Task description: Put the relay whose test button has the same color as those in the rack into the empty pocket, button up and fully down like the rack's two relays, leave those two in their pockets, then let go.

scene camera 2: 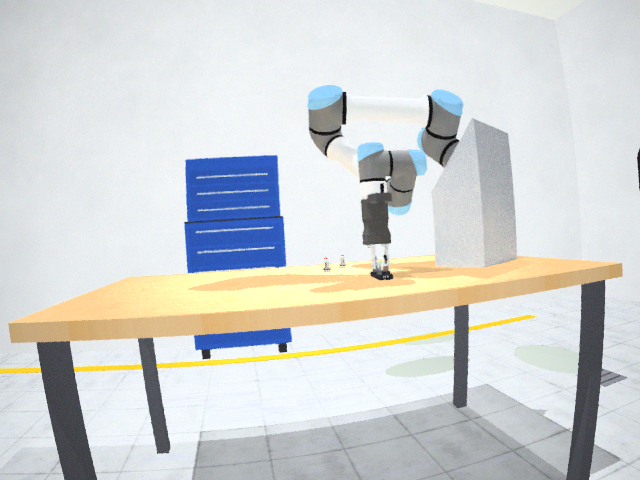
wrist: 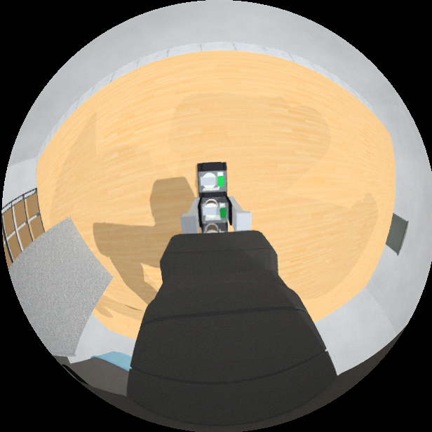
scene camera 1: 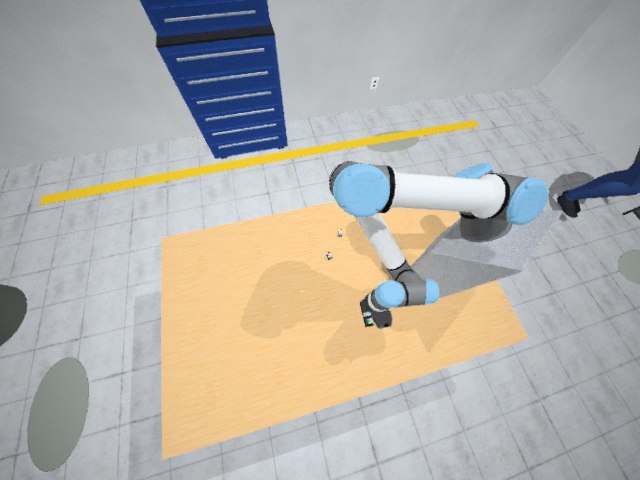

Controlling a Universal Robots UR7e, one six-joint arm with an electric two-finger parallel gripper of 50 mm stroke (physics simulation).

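Pixels of known places: gripper, fingertip midpoint: (scene camera 2: 380,268) (scene camera 1: 367,313); arm's base at its link origin: (scene camera 2: 470,167) (scene camera 1: 485,228).
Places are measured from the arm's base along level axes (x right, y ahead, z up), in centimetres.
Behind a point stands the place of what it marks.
Observation:
The black rack (scene camera 2: 382,275) {x -16.7, y 45.1, z -31.9 cm} (wrist: 212,166) stands on the table under the gripper. In the wrist view, the far relay (wrist: 209,180) sits in it, green button up. My gripper (scene camera 2: 379,262) {x -12.0, y 43.3, z -30.5 cm} (wrist: 214,205) is shut on the middle relay (wrist: 212,210), also green-buttoned, upright and in line with the rack. I cannot tell whether its base is fully down. A third relay (wrist: 212,228) shows partly at the near end; my gripper body hides the rest and its button. A loose red-buttoned relay (scene camera 1: 329,255) {x 17.1, y 50.0, z -29.0 cm} (scene camera 2: 326,264) {x 16.3, y 50.1, z -30.8 cm} and a loose orange-buttoned relay (scene camera 1: 340,233) {x 26.1, y 41.1, z -29.3 cm} (scene camera 2: 342,260) {x 25.9, y 41.0, z -30.7 cm} stand apart from the rack.
The wooden table (scene camera 1: 206,335) {x 1.6, y 109.2, z -33.3 cm} (scene camera 2: 155,304) {x -22.0, y 101.3, z -33.3 cm} (wrist: 280,165) carries these things. The grey slanted robot pedestal (scene camera 1: 485,258) {x -9.7, y 11.3, z 5.2 cm} (scene camera 2: 460,227) {x -9.5, y 13.6, z -20.8 cm} (wrist: 60,285) stands at the table's right side in the scene views. A blue drawer cabinet (scene camera 1: 232,87) (scene camera 2: 232,196) stands behind the table.

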